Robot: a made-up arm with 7 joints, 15 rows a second.
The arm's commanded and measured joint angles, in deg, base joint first. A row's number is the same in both.
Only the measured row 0 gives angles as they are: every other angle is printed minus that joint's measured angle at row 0.
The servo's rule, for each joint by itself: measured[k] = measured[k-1] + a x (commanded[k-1-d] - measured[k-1]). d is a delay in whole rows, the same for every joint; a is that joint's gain. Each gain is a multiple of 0.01, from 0.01 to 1. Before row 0 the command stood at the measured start. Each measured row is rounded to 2 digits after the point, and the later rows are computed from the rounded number. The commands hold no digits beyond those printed.
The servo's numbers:
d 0
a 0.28 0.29 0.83 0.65 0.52 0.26 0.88
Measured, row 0:
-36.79 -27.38 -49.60 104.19 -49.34 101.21 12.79
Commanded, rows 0 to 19:
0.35 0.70 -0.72 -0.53 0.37 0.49 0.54
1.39 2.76 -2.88 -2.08 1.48 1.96 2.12
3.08 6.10 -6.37 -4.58 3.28 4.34 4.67
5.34 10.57 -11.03 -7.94 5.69 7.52 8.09
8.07 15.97 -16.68 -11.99 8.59 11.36 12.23
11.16 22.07 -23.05 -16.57 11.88 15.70 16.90
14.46 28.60 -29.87 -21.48 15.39 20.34 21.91
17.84 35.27 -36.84 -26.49 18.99 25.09 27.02
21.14 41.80 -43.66 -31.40 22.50 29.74 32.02
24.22 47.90 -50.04 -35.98 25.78 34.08 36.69
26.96 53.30 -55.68 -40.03 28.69 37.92 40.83
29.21 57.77 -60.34 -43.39 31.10 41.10 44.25
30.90 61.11 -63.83 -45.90 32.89 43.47 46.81
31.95 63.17 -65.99 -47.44 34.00 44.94 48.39
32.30 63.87 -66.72 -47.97 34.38 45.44 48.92
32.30 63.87 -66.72 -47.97 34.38 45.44 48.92
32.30 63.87 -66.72 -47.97 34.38 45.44 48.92
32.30 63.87 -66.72 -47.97 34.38 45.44 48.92
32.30 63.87 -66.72 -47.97 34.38 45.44 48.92
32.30 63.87 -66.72 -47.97 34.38 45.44 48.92
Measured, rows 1 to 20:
0.10 0.20 -0.60 -0.34 0.19 0.13 0.48
0.46 0.94 -2.49 -1.47 0.86 0.61 1.92
1.19 2.44 -5.71 -3.49 2.12 1.58 4.34
2.35 4.80 -10.13 -6.38 3.98 3.12 7.64
3.95 8.04 -15.57 -10.03 6.38 5.26 11.68
5.97 12.11 -21.78 -14.28 9.24 7.97 16.27
8.35 16.89 -28.49 -18.96 12.44 11.19 21.23
11.01 22.22 -35.42 -23.85 15.85 14.80 26.33
13.85 27.90 -42.26 -28.76 19.31 18.68 31.34
16.75 33.70 -48.72 -33.45 22.67 22.68 36.05
19.61 39.38 -54.50 -37.73 25.80 26.64 40.26
22.30 44.71 -59.35 -41.41 28.56 30.40 43.77
24.71 49.47 -63.07 -44.33 30.81 33.80 46.45
26.74 53.44 -65.49 -46.35 32.47 36.70 48.16
28.30 56.46 -66.51 -47.40 33.46 38.97 48.83
29.42 58.61 -66.68 -47.77 33.94 40.65 48.91
30.23 60.14 -66.71 -47.90 34.17 41.90 48.92
30.81 61.22 -66.72 -47.95 34.28 42.82 48.92
31.23 61.99 -66.72 -47.96 34.33 43.50 48.92
31.53 62.54 -66.72 -47.97 34.36 44.00 48.92

